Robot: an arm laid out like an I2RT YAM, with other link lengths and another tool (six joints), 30 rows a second.
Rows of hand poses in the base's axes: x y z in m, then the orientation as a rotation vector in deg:
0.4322, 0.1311, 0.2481, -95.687, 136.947, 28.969
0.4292, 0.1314, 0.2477, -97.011, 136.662, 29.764
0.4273, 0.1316, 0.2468, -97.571, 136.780, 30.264
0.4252, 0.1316, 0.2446, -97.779, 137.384, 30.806
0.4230, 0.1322, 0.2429, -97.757, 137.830, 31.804
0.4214, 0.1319, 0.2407, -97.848, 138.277, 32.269
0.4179, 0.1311, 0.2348, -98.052, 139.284, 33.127
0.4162, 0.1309, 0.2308, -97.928, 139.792, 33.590
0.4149, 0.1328, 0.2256, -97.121, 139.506, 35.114
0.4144, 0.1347, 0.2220, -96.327, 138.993, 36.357
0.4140, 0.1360, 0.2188, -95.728, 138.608, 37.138
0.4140, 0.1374, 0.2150, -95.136, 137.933, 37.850
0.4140, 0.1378, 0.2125, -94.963, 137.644, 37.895
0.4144, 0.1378, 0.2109, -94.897, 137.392, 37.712
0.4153, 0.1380, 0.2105, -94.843, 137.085, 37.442
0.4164, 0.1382, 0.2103, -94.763, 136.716, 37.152
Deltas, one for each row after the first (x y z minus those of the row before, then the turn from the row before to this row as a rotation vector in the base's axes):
-0.0030, 0.0003, -0.0004, 0.032, 0.631, 0.976
-0.0019, 0.0002, -0.0009, -0.048, 0.512, 0.366
-0.0021, 0.0000, -0.0022, -0.172, 0.744, 0.028
-0.0022, 0.0006, -0.0017, 0.193, 0.804, -0.041
-0.0016, -0.0003, -0.0022, -0.082, 0.564, -0.011
-0.0035, -0.0008, -0.0059, -0.269, 1.172, -0.037
-0.0017, -0.0002, -0.0040, -0.047, 0.536, -0.158
-0.0013, 0.0019, -0.0052, 1.078, 0.361, -0.339
-0.0005, 0.0019, -0.0036, 1.080, 0.083, -0.302
-0.0004, 0.0013, -0.0032, 0.748, -0.012, -0.241
0.0000, 0.0014, -0.0038, 0.882, -0.232, -0.183
0.0000, 0.0004, -0.0025, 0.242, -0.215, -0.050
0.0004, 0.0000, -0.0016, 0.090, -0.283, -0.010
0.0009, 0.0002, -0.0004, 0.080, -0.363, 0.001
0.0011, 0.0002, -0.0002, 0.115, -0.422, -0.005

